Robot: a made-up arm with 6 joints.
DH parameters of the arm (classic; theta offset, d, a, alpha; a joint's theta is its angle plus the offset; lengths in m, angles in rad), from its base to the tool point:
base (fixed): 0.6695 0 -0.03 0
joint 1: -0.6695 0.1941 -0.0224 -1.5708
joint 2: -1.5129 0 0.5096 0
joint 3: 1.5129 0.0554 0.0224 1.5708
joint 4: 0 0.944 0.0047 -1.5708
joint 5: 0 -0.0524 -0.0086 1.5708
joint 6: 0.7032 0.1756 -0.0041 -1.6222
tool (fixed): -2.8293 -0.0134 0 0
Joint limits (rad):
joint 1: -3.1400..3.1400
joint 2: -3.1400..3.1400
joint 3: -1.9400..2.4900
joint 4: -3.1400..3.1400
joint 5: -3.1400..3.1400
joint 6: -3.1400..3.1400
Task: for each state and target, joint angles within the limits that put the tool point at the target. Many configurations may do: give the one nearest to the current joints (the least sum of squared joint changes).
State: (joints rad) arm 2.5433 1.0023 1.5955 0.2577 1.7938 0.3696
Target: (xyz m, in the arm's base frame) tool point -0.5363 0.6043 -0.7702
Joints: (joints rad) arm 2.2251 1.5421 1.0655 0.1922 1.3612 0.3412
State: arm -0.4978 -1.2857 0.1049 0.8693 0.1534 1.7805
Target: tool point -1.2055 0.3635 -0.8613
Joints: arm -0.2787 -2.1158 -0.3327 0.8578 0.0762 1.7854
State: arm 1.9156 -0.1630 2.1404 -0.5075 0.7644 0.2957
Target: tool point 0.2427 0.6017 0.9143
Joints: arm 1.2816 -0.7282 1.8948 -0.6160 0.8922 0.2956
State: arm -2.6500 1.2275 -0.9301 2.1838 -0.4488 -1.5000
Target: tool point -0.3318 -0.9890 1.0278
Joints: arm -1.8905 1.7423 -1.3419 2.2366 -0.5191 -1.5013
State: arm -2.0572 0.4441 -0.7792 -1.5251 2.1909 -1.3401
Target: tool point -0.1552 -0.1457 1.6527
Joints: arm -1.6876 0.3356 -0.3148 -1.6516 1.4392 -1.3733
